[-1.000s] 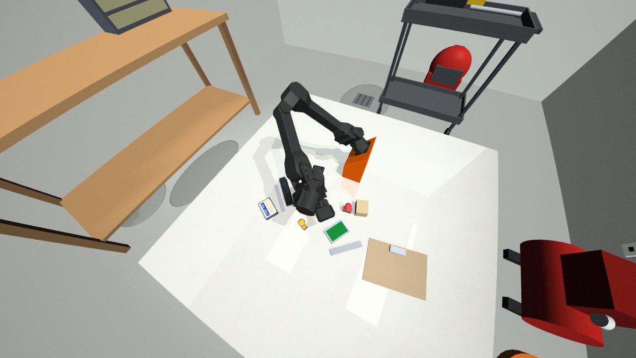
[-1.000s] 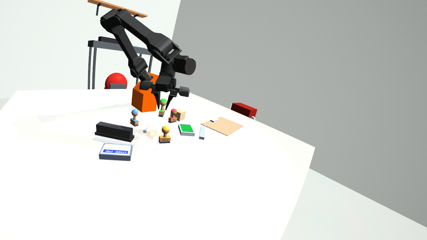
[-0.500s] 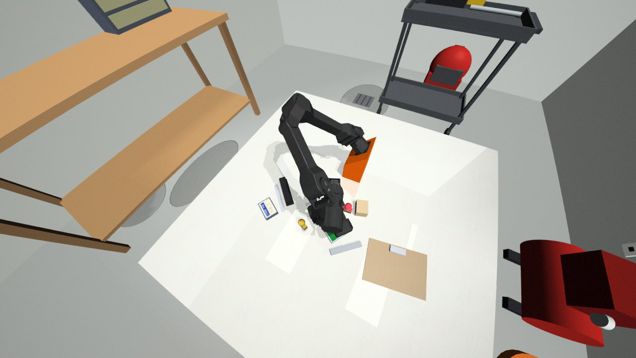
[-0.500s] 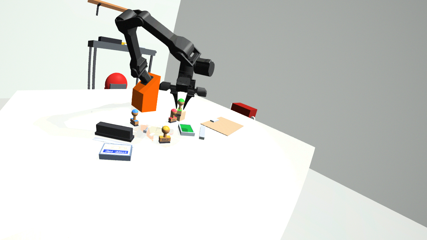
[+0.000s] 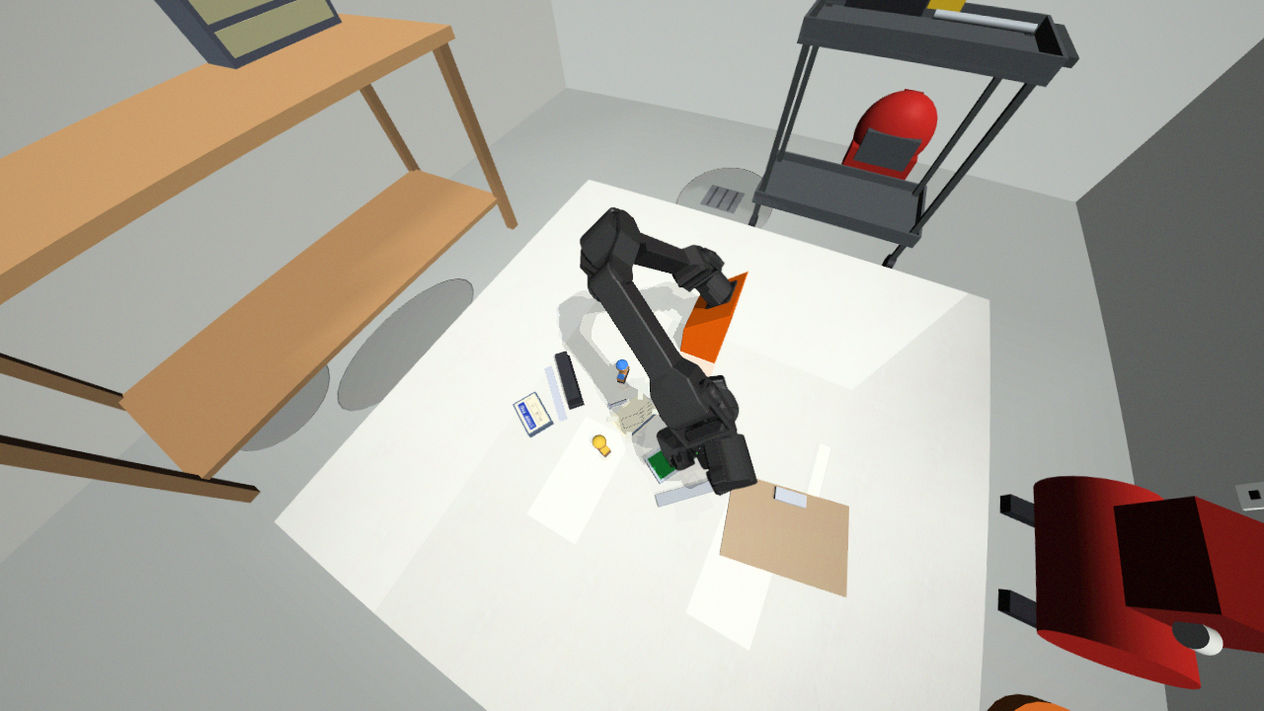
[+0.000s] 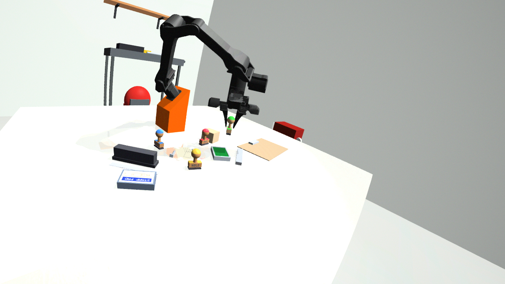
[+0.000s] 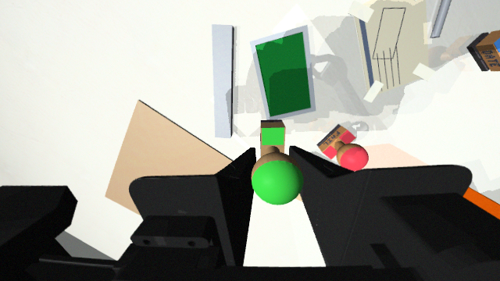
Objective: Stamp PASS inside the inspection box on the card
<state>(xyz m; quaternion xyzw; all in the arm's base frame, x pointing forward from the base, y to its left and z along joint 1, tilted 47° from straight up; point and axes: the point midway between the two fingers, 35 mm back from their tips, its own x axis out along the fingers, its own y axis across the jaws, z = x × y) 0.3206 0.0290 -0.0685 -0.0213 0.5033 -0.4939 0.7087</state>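
The grey bar lies 90 mm below my gripper tip, 70 mm ahead of it and 10 mm to the left of it. From my gripper tip the other things lie so: green ink pad (90 mm below, 50 mm to the right, 20 mm ahead); then red stamp (80 mm below, 80 mm behind, 40 mm to the right); then green stamp (right at my gripper tip).
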